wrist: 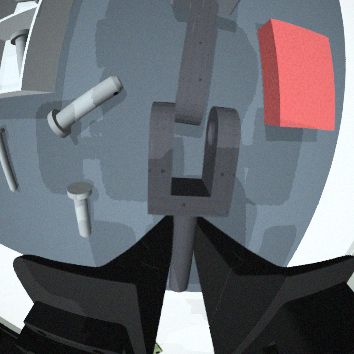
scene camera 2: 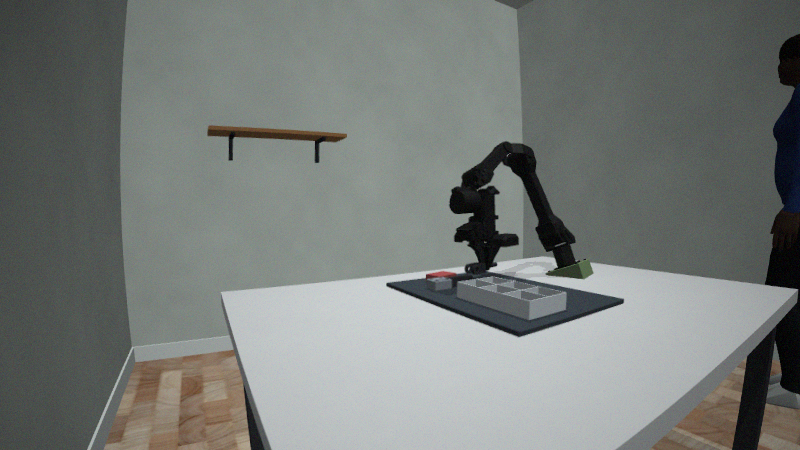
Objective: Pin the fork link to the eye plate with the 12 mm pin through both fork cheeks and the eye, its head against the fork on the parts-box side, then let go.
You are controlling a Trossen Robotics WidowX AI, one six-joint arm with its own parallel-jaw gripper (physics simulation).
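Frame: origin at the arm's base, x back, y right, z up, level; metres.
Seen in the pictures: gripper, fingertip midpoint: (wrist: 182, 222) (scene camera 2: 485, 270); arm's base, origin of the base link: (scene camera 2: 567, 265).
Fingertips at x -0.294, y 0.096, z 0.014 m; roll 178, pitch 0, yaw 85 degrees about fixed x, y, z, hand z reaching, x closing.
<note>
Pixels of each thing's top centre, then the offset from my fingertips to it. "spot": a spot on its surface instead. Level surfaces: height alone.
- dark fork link, middle of its top: (wrist: 186, 229) (scene camera 2: 482, 262) dx -0.010, dy +0.001, dz +0.021 m
- thick headed pin, middle of its top: (wrist: 76, 102) dx -0.070, dy -0.056, dz -0.009 m
- shorter headed pin, middle of its top: (wrist: 75, 220) dx +0.006, dy -0.073, dz -0.011 m
- thin pin, surface spot: (wrist: 8, 162) spot: dx -0.037, dy -0.145, dz -0.025 m
- grey parts box, middle of its top: (scene camera 2: 508, 287) dx -0.155, dy -0.180, dz +0.005 m
- dark mat, its level: dz -0.030 m
- red block, middle of its top: (wrist: 309, 75) (scene camera 2: 441, 273) dx -0.087, dy +0.082, dz -0.009 m
- small grey block, middle of its top: (scene camera 2: 439, 279) dx -0.156, dy +0.022, dz -0.005 m
My gripper (scene camera 2: 485, 266) (wrist: 182, 222) is shut on the round shank of the dark fork link (scene camera 2: 474, 268) (wrist: 224, 170). The fork's two cheeks point away from the gripper. The dark eye plate (scene camera 2: 462, 276) (wrist: 197, 65) is a bar whose near end shows between the cheek tips in the wrist view; whether it is level with them I cannot tell. A thick headed pin (wrist: 87, 104), a shorter headed pin (wrist: 83, 215) and a thin pin (wrist: 8, 162) lie left of the fork. Which one is 12 mm I cannot tell.
The grey parts box (scene camera 2: 497, 299) (wrist: 47, 47) stands on the dark mat (scene camera 2: 593, 305) (wrist: 135, 60), with another headed pin (wrist: 20, 50) in it. A red block (scene camera 2: 440, 274) (wrist: 306, 80) lies right of the eye plate in the wrist view. A small grey block (scene camera 2: 439, 284) is near it.
</note>
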